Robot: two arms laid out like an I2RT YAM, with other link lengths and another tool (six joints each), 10 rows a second.
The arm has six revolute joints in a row. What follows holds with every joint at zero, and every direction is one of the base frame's. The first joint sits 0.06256 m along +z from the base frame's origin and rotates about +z. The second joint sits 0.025 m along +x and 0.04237 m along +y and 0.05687 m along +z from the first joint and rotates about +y. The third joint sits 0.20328 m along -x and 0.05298 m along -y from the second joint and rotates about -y. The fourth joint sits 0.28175 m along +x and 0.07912 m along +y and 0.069 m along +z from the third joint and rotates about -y. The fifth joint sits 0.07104 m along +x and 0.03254 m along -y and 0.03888 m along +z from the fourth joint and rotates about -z. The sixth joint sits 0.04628 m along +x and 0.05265 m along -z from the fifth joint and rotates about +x. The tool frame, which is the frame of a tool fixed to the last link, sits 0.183 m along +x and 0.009 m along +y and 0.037 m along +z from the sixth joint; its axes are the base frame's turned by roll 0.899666, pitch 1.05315 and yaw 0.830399 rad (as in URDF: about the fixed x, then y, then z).
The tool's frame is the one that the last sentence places.
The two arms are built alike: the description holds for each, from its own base.
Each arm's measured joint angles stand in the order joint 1, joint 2, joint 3, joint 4, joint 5, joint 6.
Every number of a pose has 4 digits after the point.
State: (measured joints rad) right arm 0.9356 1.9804 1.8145 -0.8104 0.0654 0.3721; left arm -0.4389 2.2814 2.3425 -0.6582 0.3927 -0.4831
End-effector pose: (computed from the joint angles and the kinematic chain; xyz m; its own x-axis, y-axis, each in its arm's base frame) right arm 0.3330 0.4786 0.0927 -0.7172 0.0938 -0.6905 -0.2189 0.9104 0.3510; left arm 0.6078 -0.3168 0.2074 -0.3559 -0.0559 -0.9329 0.6333 0.7196 -0.2847
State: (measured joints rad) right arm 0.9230 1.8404 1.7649 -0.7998 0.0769 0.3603; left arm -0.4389 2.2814 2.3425 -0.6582 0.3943 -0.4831
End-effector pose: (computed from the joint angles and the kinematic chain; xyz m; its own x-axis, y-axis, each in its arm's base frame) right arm 0.3363 0.4672 0.1485 -0.6640 0.1510 -0.7323 -0.2371 0.8863 0.3978; left arm 0.6076 -0.3171 0.2074 -0.3563 -0.0562 -0.9327 0.6342 0.7185 -0.2856
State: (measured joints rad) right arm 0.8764 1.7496 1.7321 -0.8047 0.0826 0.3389; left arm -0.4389 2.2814 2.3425 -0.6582 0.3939 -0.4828
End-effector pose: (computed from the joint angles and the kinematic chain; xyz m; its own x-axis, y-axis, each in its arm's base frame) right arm 0.3516 0.4430 0.1807 -0.6236 0.1946 -0.7572 -0.2255 0.8826 0.4126; left arm 0.6076 -0.3171 0.2074 -0.3560 -0.0559 -0.9328 0.6341 0.7188 -0.2851
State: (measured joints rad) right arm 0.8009 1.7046 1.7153 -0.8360 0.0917 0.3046; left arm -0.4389 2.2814 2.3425 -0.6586 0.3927 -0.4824
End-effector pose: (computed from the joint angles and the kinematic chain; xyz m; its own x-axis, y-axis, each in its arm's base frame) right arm 0.3765 0.4063 0.1896 -0.5982 0.2104 -0.7732 -0.1822 0.9039 0.3870; left arm 0.6077 -0.3168 0.2073 -0.3558 -0.0552 -0.9329 0.6336 0.7195 -0.2843
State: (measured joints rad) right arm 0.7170 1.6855 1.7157 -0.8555 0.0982 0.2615; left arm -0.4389 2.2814 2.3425 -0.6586 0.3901 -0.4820
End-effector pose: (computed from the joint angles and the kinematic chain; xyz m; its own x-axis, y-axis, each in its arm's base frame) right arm 0.4052 0.3700 0.1955 -0.5700 0.2222 -0.7911 -0.1379 0.9232 0.3587; left arm 0.6081 -0.3164 0.2072 -0.3549 -0.0545 -0.9333 0.6325 0.7212 -0.2826
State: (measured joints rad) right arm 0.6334 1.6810 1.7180 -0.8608 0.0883 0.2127; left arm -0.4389 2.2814 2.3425 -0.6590 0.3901 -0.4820
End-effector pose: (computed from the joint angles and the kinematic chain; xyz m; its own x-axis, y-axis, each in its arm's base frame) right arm 0.4315 0.3377 0.1976 -0.5498 0.2277 -0.8037 -0.1044 0.9359 0.3366; left arm 0.6080 -0.3164 0.2071 -0.3552 -0.0543 -0.9332 0.6324 0.7212 -0.2827
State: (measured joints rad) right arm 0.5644 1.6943 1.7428 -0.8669 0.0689 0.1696; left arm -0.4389 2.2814 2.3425 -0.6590 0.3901 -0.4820
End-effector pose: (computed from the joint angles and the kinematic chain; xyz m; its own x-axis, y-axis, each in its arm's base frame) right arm 0.4532 0.3139 0.2013 -0.5360 0.2318 -0.8118 -0.0849 0.9419 0.3250; left arm 0.6080 -0.3164 0.2071 -0.3552 -0.0543 -0.9332 0.6324 0.7212 -0.2827
